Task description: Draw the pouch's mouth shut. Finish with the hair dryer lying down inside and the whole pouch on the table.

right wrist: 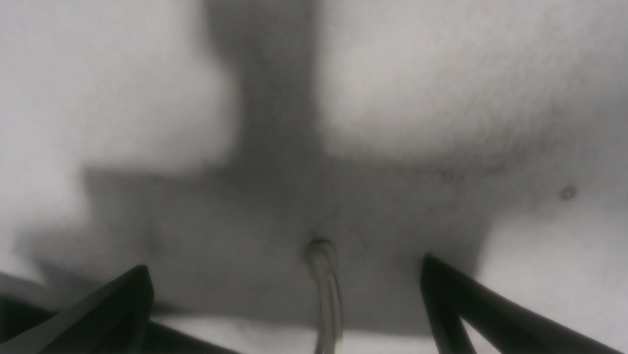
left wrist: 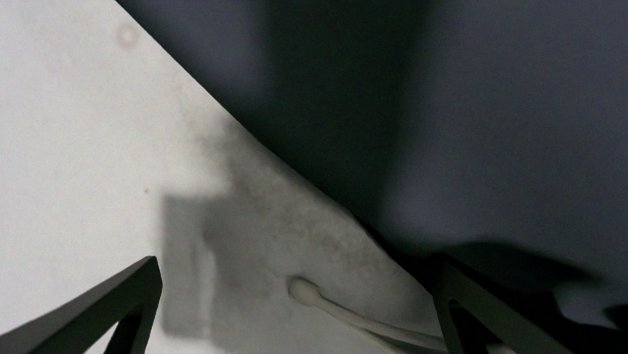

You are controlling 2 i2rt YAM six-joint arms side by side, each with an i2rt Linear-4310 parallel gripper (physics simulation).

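Note:
My left gripper [left wrist: 299,268] is open. A pale drawstring end with a rounded tip [left wrist: 304,291] lies on the pale table top between its fingers, and the cord runs right to the right-hand finger, which hides part of it. My right gripper [right wrist: 291,275] is open. Another pale cord end [right wrist: 325,270] lies between its fingers, about midway, and runs down out of the right wrist view. Neither gripper holds anything. The pouch's body and mouth cannot be made out for certain, and the hair dryer does not show in either view.
A dark blue-grey surface [left wrist: 500,125] fills the upper right of the left wrist view, with a diagonal edge against the pale table top [left wrist: 75,125] [right wrist: 400,75]. A dark strip [right wrist: 185,337] crosses the lower left of the right wrist view. Gripper shadows fall around both cord ends.

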